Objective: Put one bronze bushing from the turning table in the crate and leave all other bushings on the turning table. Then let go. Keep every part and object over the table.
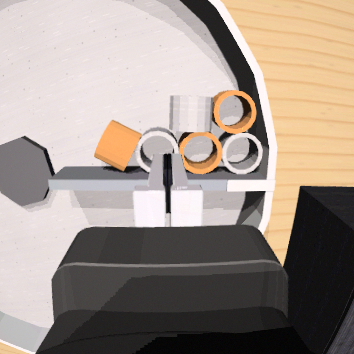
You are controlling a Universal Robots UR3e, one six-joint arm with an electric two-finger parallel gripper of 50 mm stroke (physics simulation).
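Frame: origin at the arm's base, x ahead, y left, z up, level; millimetres.
Seen in the pictures: gripper, fingertip midpoint: (167, 171).
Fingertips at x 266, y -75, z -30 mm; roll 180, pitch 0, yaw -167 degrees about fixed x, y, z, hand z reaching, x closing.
Observation:
A point is followed by its place in that frame.
My gripper (167, 171) @[z -30, x 266, y -75 mm] is shut and empty, above the grey bar and in front of a white bushing (141, 146) @[z -99, x 287, y -72 mm] that stands upright. One bronze bushing (118, 145) @[z -73, x 302, y -75 mm] lies on its side at the left end of the group. A second bronze bushing (184, 166) @[z -79, x 252, y -68 mm] stands upright just right of the fingertips, between two upright white bushings. A third bronze bushing (218, 111) stands upright near the rim, beside a pale bushing (190, 113) @[z -73, x 257, y -108 mm] lying on its side. Another white bushing (226, 162) @[z -79, x 221, y -78 mm] stands at the right. They rest on the turning table (100, 65) @[z -104, x 333, y -131 mm]. The crate cannot be made out for certain.
A grey bar (90, 184) @[z -64, x 316, y -45 mm] runs from near the dark hub (24, 172) @[z -96, x 386, y -30 mm] to the white rim (270, 150) @[z -64, x 196, y -97 mm], along the near side of the bushings. A black box-like object (320, 240) @[z -89, x 104, y -22 mm] stands at the lower right on the wooden table (305, 100) @[z -157, x 131, y -148 mm].

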